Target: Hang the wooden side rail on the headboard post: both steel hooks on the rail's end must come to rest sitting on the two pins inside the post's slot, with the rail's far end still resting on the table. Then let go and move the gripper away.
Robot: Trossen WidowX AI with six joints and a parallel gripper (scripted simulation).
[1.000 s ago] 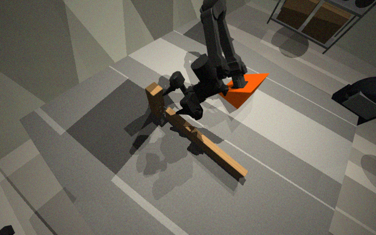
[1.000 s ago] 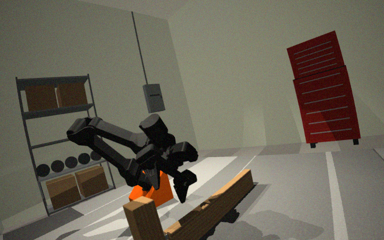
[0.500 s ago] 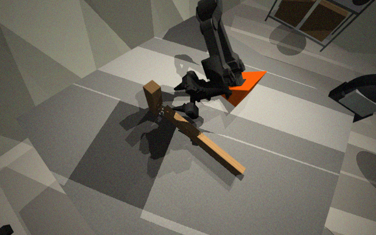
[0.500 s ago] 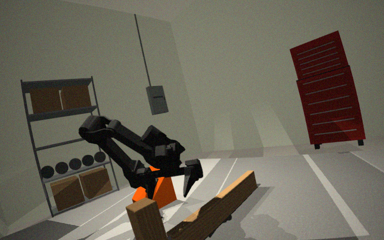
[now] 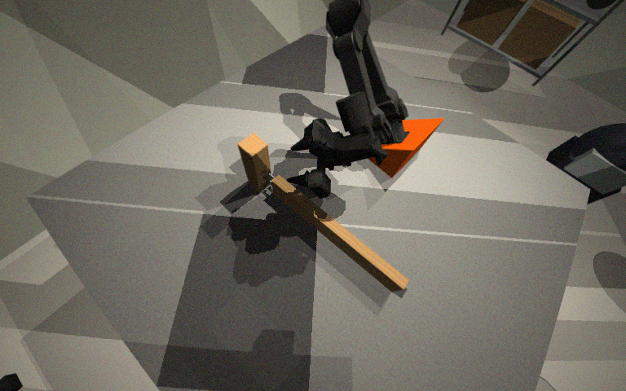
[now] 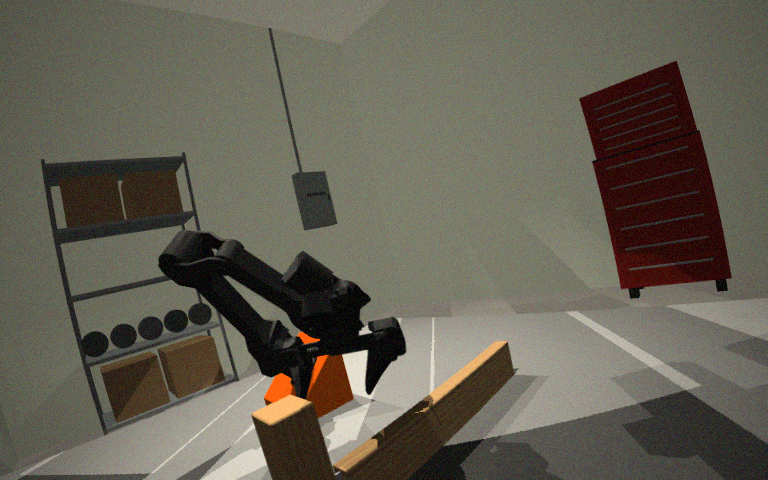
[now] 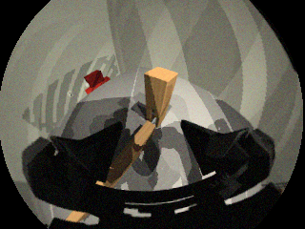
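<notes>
Now: gripper tip 80 mm to the left of the wooden headboard post, 60 mm above it and 30 mm short of it.
</notes>
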